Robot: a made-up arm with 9 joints. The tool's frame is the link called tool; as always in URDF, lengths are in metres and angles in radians.
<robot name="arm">
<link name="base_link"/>
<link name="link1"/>
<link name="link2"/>
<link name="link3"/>
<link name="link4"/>
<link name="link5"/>
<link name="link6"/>
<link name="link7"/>
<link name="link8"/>
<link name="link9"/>
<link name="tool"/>
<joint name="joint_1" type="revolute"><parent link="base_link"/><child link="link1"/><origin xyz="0.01 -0.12 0.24" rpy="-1.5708 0 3.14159"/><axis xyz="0 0 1"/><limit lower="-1.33" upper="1.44"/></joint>
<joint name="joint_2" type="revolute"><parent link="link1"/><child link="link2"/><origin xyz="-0.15 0.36 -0.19" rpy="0.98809 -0.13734 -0.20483"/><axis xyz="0 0 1"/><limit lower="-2.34" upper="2.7"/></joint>
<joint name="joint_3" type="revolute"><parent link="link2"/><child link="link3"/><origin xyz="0.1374 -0.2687 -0.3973" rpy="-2.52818 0.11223 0.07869"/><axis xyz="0 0 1"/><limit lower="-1.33" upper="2.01"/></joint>
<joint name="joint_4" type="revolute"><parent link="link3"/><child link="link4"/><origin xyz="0.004 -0.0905 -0.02" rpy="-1.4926 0.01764 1.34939"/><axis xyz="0 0 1"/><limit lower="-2.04" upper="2.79"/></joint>
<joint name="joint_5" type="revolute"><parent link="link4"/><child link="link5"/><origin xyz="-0.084 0.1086 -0.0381" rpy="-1.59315 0.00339 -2.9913"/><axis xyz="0 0 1"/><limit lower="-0.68" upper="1.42"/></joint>
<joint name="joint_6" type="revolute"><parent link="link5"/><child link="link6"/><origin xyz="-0.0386 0.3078 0.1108" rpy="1.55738 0.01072 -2.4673"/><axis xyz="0 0 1"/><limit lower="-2.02" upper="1.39"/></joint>
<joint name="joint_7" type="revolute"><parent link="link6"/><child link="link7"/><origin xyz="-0.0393 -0.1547 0.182" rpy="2.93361 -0.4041 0.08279"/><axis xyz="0 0 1"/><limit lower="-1.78" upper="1.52"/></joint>
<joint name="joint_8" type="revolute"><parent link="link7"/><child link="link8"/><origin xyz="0.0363 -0.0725 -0.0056" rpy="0.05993 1.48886 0"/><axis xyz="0 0 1"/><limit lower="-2.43" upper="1.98"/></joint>
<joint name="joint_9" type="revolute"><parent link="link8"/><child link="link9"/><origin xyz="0.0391 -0.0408 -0.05" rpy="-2.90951 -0.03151 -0.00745"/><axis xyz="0 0 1"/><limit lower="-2.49" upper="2.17"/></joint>
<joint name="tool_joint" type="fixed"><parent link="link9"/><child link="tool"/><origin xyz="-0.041 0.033 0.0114" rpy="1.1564 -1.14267 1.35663"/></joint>
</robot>
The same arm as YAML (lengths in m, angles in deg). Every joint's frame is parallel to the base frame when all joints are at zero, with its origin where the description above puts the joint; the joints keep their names.
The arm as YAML. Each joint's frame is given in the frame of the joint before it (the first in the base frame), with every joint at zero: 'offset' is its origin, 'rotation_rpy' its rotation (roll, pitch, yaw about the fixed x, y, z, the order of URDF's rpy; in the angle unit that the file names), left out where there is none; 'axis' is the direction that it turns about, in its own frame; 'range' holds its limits. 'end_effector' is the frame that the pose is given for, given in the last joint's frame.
length_unit: m
angle_unit: deg
chain:
  - id: joint_1
    offset: [0.01, -0.12, 0.24]
    axis: "-y"
    range: [-76.2, 82.51]
  - id: joint_2
    offset: [0.15, 0.19, -0.36]
    axis: [0.2436, -0.5451, 0.8022]
    range: [-134.07, 154.7]
  - id: joint_3
    offset: [-0.23, 0.42, -0.14]
    axis: [-0.065502, -0.0071, -0.997827]
    range: [-76.2, 115.16]
  - id: joint_4
    offset: [0.01, -0.09, 0.02]
    axis: [0.9249, 0.3529, -0.1415]
    range: [-116.88, 159.86]
  - id: joint_5
    offset: [0.01, -0.09, 0.11]
    axis: [-0.216094, 0.114197, -0.969671]
    range: [-38.96, 81.36]
  - id: joint_6
    offset: [-0.32, -0.06, -0.05]
    axis: [-0.924181, 0.306294, 0.228195]
    range: [-115.74, 79.64]
  - id: joint_7
    offset: [-0.15, 0.0, 0.19]
    axis: [0.996525, 0.081702, -0.0162]
    range: [-101.99, 87.09]
  - id: joint_8
    offset: [-0.01, 0.04, -0.07]
    axis: "+y"
    range: [-139.23, 113.45]
  - id: joint_9
    offset: [-0.04, -0.05, -0.04]
    axis: [-0.0275, -0.972707, 0.230402]
    range: [-142.67, 124.33]
end_effector:
  offset: [0.04, -0.02, -0.03]
  rotation_rpy: [53.31, 10.6, -97.1]

